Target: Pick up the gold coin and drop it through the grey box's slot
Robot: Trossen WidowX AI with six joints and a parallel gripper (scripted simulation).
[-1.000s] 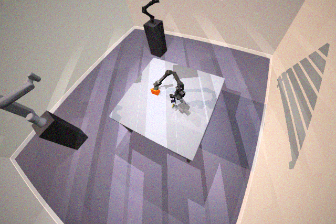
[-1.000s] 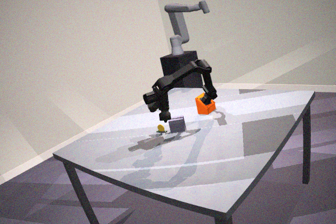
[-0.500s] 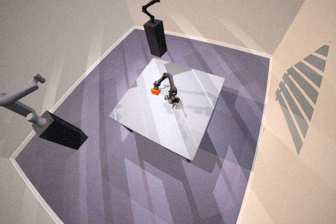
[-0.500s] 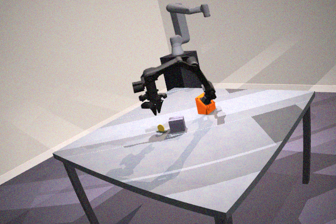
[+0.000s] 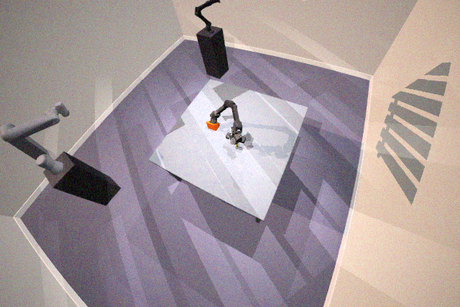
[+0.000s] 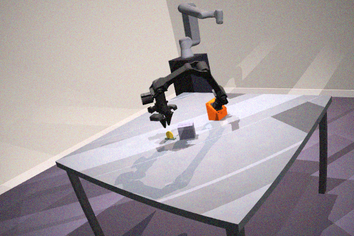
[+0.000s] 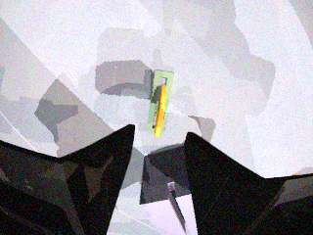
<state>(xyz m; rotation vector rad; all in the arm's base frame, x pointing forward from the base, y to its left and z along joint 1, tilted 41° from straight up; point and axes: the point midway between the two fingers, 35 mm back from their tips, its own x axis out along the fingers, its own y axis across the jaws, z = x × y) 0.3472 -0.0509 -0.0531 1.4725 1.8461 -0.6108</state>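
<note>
Right now the coin is 50 mm below my gripper tip.
</note>
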